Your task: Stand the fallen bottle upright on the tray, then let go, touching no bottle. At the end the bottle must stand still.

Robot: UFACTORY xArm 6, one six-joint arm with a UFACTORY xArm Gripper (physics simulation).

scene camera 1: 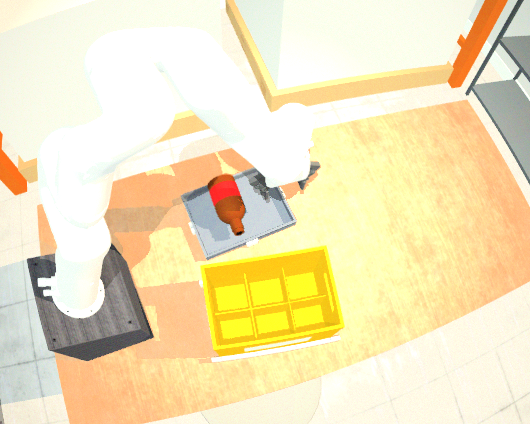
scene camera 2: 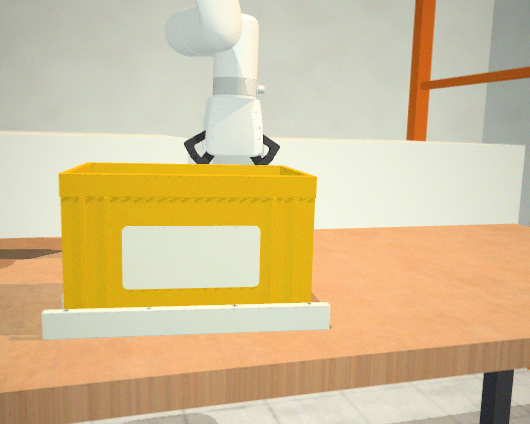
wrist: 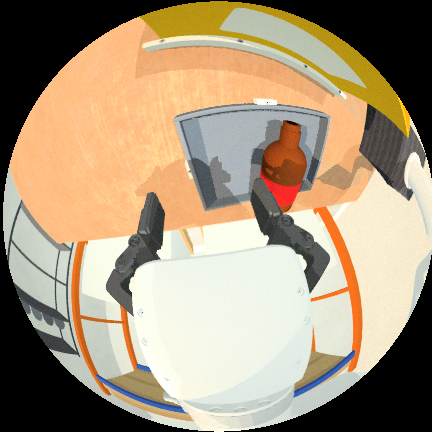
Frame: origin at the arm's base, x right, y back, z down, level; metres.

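Where they show: gripper, between the fingertips: [scene camera 1: 282, 189] [wrist: 205, 194]; arm's base, origin of its link: [scene camera 1: 77, 291].
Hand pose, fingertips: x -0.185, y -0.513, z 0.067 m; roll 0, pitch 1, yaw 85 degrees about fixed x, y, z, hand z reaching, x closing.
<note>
Each offset is from my fingertips to the centre of the thing. "pt": to the spot under its first point.
A brown bottle with a red label {dx -0.018, dy +0.130, dz +0.076 m} [scene camera 1: 227, 200] [wrist: 284, 167] lies on its side in the grey tray {pt dx +0.015, dy +0.037, dz +0.113 m} [scene camera 1: 267, 217] [wrist: 220, 137]. In scene camera 1 its neck points toward the crate. In the wrist view it lies in the right part of the tray, its base end partly hidden by the right finger. My gripper [scene camera 1: 285, 193] [wrist: 205, 194] is open and empty, at the tray's far right end in scene camera 1, beside the bottle. In scene camera 2 its fingertips, the bottle and the tray are hidden behind the crate.
A yellow crate {dx +0.267, dy +0.091, dz +0.030 m} [scene camera 1: 265, 258] [scene camera 2: 190, 210] with several compartments stands near the tray, on the side of the bottle's neck. A white strip [scene camera 2: 185, 321] [wrist: 235, 43] runs along its foot. The dark robot base block [scene camera 1: 95, 330] stands at the left. A low white wall [scene camera 2: 400, 185] stands behind the table.
</note>
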